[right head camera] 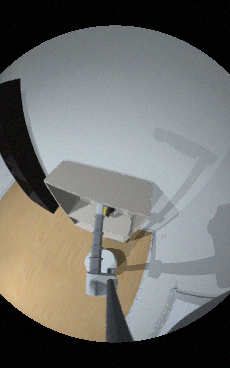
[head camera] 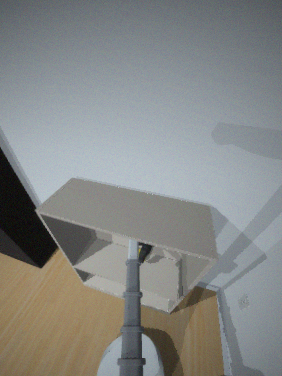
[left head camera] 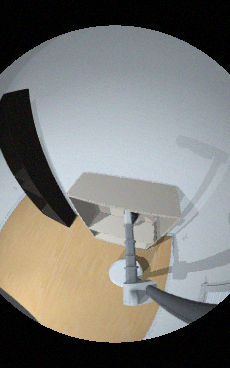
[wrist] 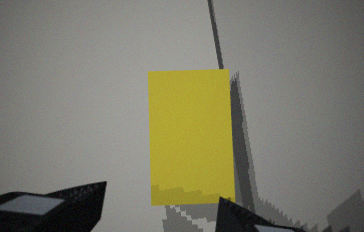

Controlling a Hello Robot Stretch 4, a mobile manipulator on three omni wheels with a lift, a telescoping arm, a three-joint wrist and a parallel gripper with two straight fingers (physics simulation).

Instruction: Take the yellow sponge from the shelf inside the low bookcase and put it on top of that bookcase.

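Places are measured from the robot's base along level axes (x ahead, y left, z up), in millimetres.
Pixels of known places: gripper, fingertip midpoint: (right head camera: 109,213) (wrist: 161,207); robot's base, link origin: (right head camera: 101,262) (left head camera: 124,271).
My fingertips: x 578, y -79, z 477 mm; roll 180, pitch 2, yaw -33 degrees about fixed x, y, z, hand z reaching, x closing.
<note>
For each thing: its middle in the pictures, then the offset to it from my fingertips. "spot": a spot on its surface instead.
- low beige bookcase, surface spot: (head camera: 130,210) (left head camera: 126,191) spot: 33 mm back, 102 mm left, 556 mm up
- yellow sponge, body centre: (wrist: 189,135) 40 mm ahead, 36 mm left, 30 mm down
The low beige bookcase (head camera: 130,210) (left head camera: 125,192) (right head camera: 100,180) stands against the wall, its open front facing me. The yellow sponge (wrist: 191,135) shows as an upright rectangle in the wrist view, ahead of the fingers and nearer the right one. A sliver of the sponge (head camera: 140,248) (right head camera: 106,212) shows inside the bookcase beside my dark gripper. My gripper (wrist: 161,207) is open, with nothing held. The right fingertip overlaps the sponge's lower right corner in the wrist view; the left fingertip is apart from it. The arm and the bookcase top hide part of the gripper in the head views.
My grey telescoping arm (head camera: 132,295) (left head camera: 130,250) (right head camera: 97,240) reaches into the bookcase opening below its top board. A tall black furniture piece (head camera: 17,215) (left head camera: 35,160) (right head camera: 22,150) stands to the left. The wall rises behind, and another wall is on the right.
</note>
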